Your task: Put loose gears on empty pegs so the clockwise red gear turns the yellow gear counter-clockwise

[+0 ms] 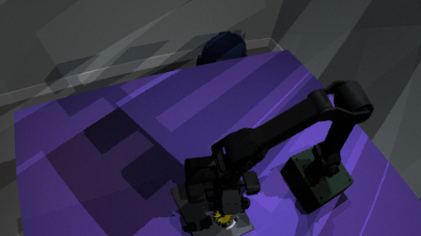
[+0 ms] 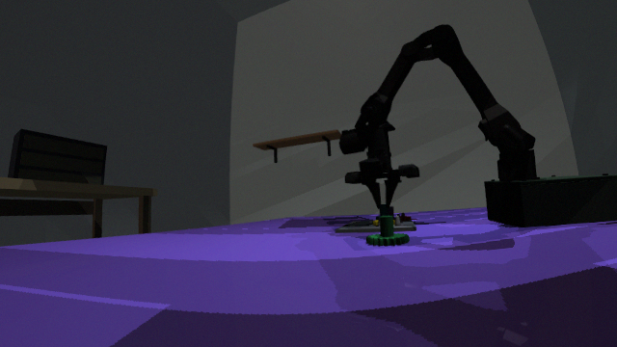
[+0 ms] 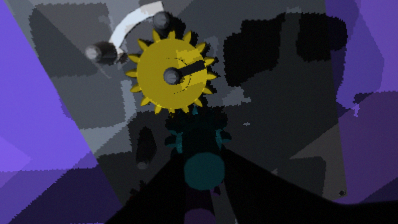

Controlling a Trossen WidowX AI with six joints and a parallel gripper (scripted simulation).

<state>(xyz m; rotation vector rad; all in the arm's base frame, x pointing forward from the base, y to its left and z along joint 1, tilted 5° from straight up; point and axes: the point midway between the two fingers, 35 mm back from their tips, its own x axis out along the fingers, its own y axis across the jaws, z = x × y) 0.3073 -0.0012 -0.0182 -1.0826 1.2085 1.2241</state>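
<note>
Right now my gripper tip is 1 cm past the dark purple gear, 4 cm to the left of it and 2 cm above it. Round my gripper tip: red gear: 4 cm behind, 6 cm to the right, 3 cm below; teal gear: 1 cm below; white arrow: 3 cm behind, 7 cm to the left, 4 cm below.
</note>
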